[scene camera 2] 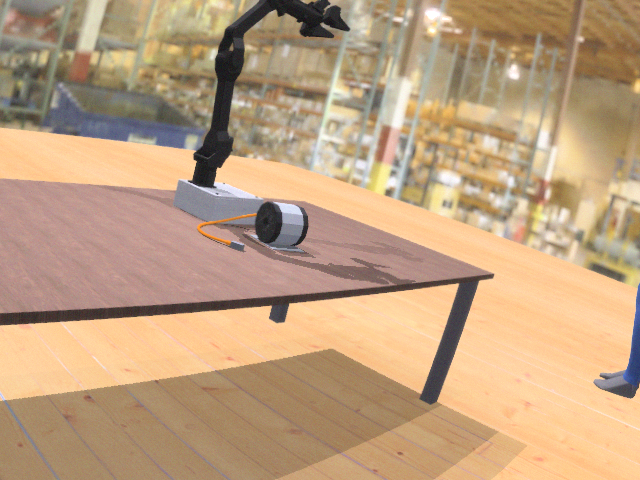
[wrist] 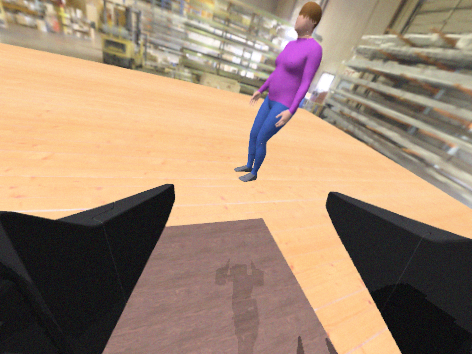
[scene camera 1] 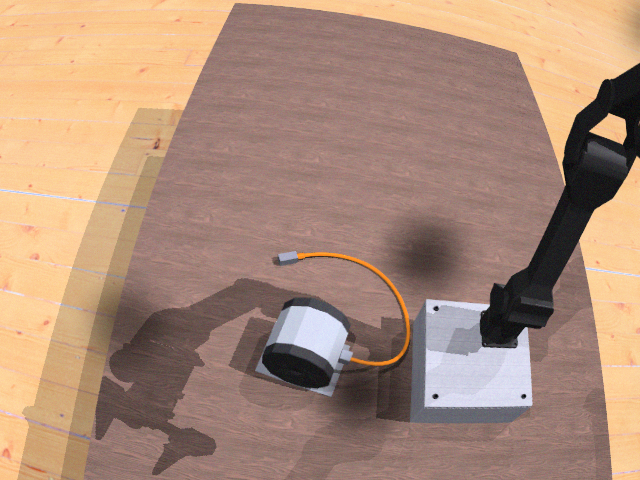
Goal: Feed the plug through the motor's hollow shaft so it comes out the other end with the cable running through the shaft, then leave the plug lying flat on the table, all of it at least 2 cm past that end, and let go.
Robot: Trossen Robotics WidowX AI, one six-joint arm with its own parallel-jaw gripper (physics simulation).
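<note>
The motor, a white drum with black end caps, lies on its side on a small plate. Its dark front cap shows a faint central opening in scene camera 1. An orange cable leaves a grey fitting on the motor's side and curves round over the table. The grey plug at its free end lies on the table, outside the motor and apart from it. My gripper is open and empty, high above the table and far from the plug.
The arm's white base box stands beside the motor, with the cable's bend close to it. The table has its edge past the motor. A person stands on the floor beyond the table.
</note>
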